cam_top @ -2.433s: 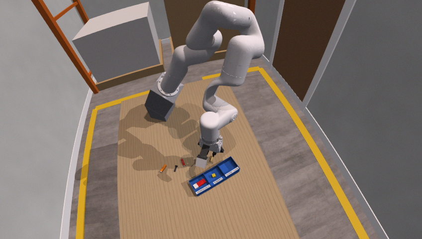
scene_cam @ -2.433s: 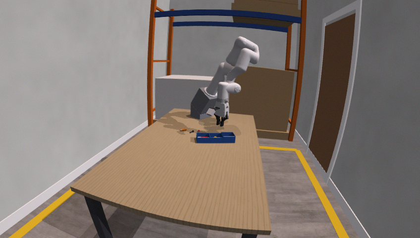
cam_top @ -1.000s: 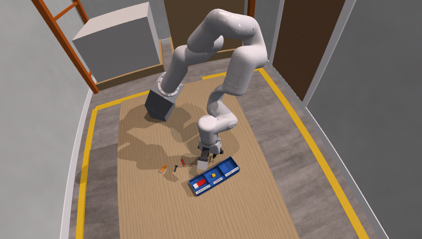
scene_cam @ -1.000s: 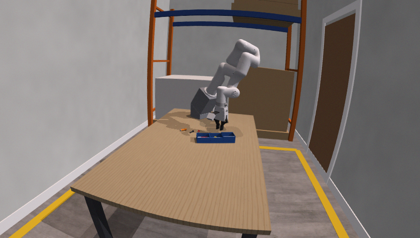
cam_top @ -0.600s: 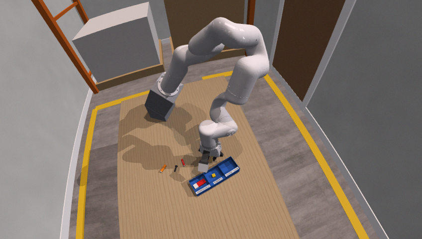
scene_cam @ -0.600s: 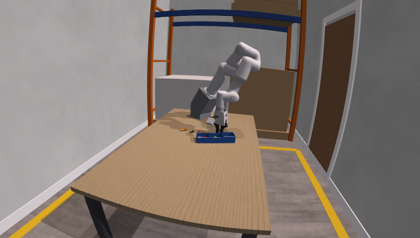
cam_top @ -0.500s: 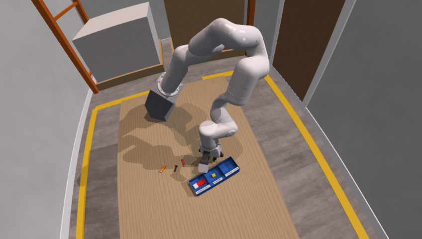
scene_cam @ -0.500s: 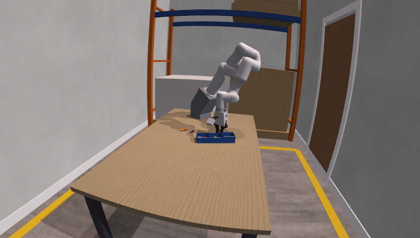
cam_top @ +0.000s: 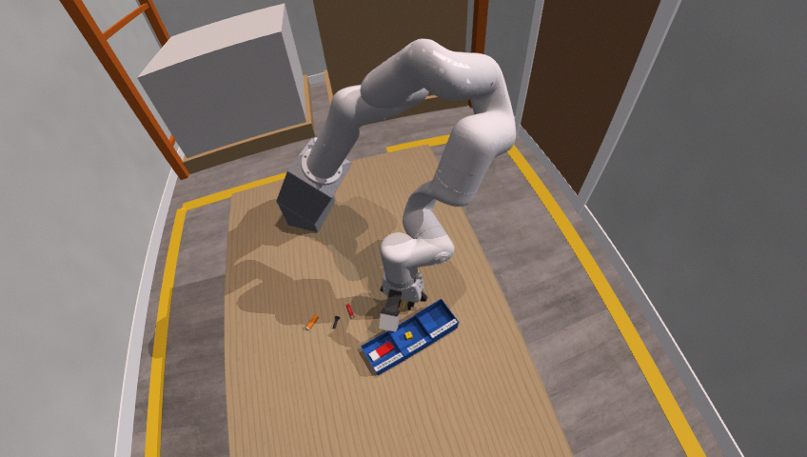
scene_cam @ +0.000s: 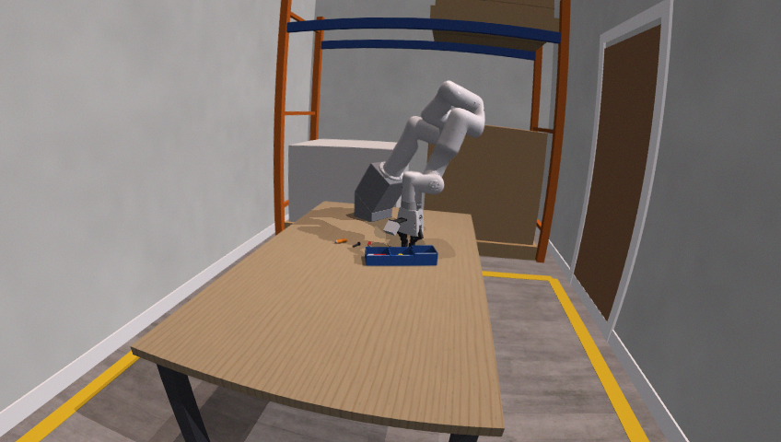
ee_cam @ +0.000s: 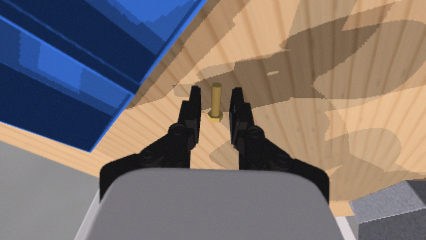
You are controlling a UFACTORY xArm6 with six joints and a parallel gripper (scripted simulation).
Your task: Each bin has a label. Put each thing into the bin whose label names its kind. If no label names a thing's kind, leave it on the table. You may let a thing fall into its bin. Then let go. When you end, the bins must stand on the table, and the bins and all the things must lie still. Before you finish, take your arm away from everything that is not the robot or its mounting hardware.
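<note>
My gripper is now 2 cm above the brass bolt and 1 cm past it. Also, from my hand: red battery (16 cm to the right, 2 cm below, 2 cm behind); eraser (12 cm ahead, 10 cm to the right, 1 cm below); yellow die (10 cm ahead, 2 cm to the right, 1 cm below).
</note>
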